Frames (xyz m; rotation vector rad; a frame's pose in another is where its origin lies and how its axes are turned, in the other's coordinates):
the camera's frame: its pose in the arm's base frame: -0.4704 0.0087 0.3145 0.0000 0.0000 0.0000
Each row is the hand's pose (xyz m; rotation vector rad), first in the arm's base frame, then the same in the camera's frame.
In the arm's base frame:
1: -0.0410 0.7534 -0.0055 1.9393 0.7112 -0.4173
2: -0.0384 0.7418 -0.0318 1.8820 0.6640 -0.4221
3: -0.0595 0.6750 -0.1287 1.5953 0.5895 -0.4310
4: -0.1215 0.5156 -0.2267 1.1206 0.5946 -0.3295
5: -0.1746 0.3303 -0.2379 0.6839 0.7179 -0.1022
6: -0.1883 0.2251 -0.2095 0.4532 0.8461 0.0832
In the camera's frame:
1: 0.4294 0.7447 -0.3200 1.9393 0.7112 -0.4173
2: 0.4320 0.7331 -0.3463 1.8820 0.6640 -0.4221
3: 0.4109 0.6663 -0.4432 1.5953 0.5895 -0.4310
4: 0.3489 0.5069 -0.5412 1.1206 0.5946 -0.3295
5: 0.2958 0.3216 -0.5524 0.6839 0.7179 -0.1022
6: 0.2821 0.2164 -0.5240 0.4532 0.8461 0.0832

